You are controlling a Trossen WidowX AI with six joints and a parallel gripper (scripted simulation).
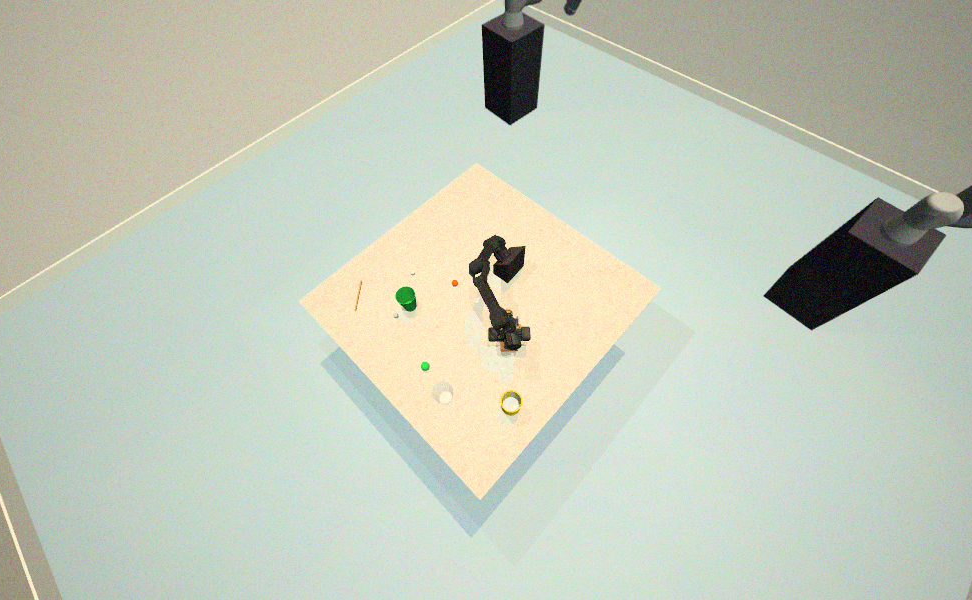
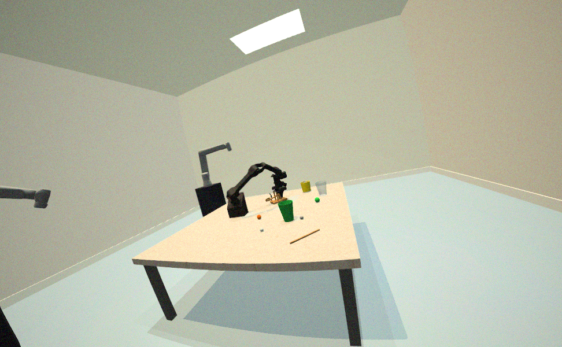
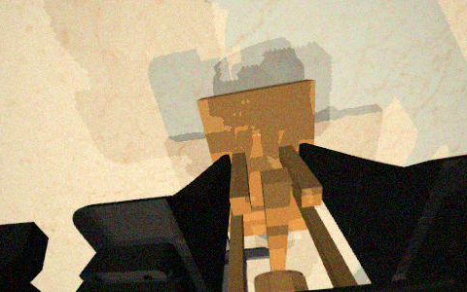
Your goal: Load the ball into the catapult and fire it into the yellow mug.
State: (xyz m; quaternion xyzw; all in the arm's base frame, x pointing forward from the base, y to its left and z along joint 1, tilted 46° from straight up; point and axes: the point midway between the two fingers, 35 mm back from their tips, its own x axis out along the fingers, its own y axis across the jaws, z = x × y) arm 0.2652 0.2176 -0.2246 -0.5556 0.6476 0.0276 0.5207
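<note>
The orange ball lies 10 mm behind my gripper tip, 420 mm to the right of it and 20 mm below it. Round my gripper tip: wooden catapult: 60 mm behind, 50 mm to the right, 20 mm above; then yellow mug: 190 mm ahead, 220 mm to the left; then clear cup: 380 mm ahead.
</note>
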